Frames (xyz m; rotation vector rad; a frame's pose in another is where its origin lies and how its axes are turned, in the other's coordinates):
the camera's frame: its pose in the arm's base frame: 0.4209 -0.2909 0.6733 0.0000 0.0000 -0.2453
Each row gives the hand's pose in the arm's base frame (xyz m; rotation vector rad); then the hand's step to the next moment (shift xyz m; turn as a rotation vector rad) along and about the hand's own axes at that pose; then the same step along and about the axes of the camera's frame.
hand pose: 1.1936 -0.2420 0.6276 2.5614 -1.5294 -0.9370
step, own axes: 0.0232 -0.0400 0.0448 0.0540 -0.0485 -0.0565
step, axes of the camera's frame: 0.0134 0.0186 -0.0602 0.0910 -0.0124 0.0054
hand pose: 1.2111 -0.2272 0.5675 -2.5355 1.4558 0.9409
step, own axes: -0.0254 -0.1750 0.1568 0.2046 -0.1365 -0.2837
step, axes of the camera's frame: 0.0143 0.1787 -0.1540 0.3520 -0.0968 0.0880
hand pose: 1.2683 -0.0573 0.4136 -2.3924 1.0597 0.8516
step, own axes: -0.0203 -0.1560 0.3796 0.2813 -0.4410 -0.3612
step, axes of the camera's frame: -0.1104 0.3053 -0.2519 0.6175 0.0840 0.1252
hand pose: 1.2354 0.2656 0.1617 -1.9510 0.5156 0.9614
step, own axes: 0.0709 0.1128 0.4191 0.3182 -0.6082 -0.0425
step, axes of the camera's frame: -0.2752 0.2365 -0.2484 0.5285 0.4322 0.0830
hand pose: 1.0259 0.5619 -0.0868 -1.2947 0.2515 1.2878
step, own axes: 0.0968 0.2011 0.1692 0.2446 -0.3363 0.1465
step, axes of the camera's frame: -0.2358 0.0841 -0.1254 0.1929 0.3928 0.0536
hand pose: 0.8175 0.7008 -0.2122 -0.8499 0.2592 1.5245
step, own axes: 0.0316 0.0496 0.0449 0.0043 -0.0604 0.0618
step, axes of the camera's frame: -0.0683 0.0281 -0.0049 0.0213 0.0588 0.0598
